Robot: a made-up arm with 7 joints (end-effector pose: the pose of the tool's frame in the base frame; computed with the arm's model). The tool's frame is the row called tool. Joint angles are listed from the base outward.
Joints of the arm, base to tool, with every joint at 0 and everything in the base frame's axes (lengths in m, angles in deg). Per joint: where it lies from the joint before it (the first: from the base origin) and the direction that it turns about. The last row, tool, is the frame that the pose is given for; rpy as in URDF.
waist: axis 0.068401 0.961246 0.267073 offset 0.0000 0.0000 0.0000
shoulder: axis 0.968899 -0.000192 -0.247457 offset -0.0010 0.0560 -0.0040
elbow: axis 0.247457 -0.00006 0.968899 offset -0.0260 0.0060 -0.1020
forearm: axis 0.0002 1 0.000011 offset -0.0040 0.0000 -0.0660
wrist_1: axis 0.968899 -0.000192 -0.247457 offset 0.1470 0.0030 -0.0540
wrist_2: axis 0.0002 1 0.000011 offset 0.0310 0.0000 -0.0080
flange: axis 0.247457 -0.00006 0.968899 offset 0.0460 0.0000 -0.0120
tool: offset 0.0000 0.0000 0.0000 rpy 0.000 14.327 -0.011
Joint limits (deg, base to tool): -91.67..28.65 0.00..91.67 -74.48..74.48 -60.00..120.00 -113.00..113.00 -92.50..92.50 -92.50..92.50
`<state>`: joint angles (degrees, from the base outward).
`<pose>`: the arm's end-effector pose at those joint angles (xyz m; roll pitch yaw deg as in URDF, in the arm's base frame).
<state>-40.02 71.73 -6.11 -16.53 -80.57 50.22 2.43</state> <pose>0.2678 0.1144 0.0088 0.09 28.00 -28.50</pose>
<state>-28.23 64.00 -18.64 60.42 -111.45 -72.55 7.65</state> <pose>0.1750 0.3707 -0.1194 -41.41 -33.82 89.83</pose>
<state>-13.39 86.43 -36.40 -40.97 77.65 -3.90 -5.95</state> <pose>0.1627 0.0651 -0.1229 138.83 31.42 -50.53</pose>
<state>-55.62 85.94 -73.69 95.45 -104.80 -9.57 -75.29</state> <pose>0.1145 0.4442 0.0290 17.48 15.89 3.52</pose>
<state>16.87 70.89 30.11 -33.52 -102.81 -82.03 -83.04</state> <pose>0.1585 0.1946 0.0241 89.56 -32.66 -112.01</pose>
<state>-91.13 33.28 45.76 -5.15 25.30 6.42 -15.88</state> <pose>0.1790 0.2241 0.2052 -20.39 -68.58 61.10</pose>
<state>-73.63 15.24 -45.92 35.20 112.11 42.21 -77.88</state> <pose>0.3506 -0.0752 -0.0463 134.28 8.69 38.03</pose>
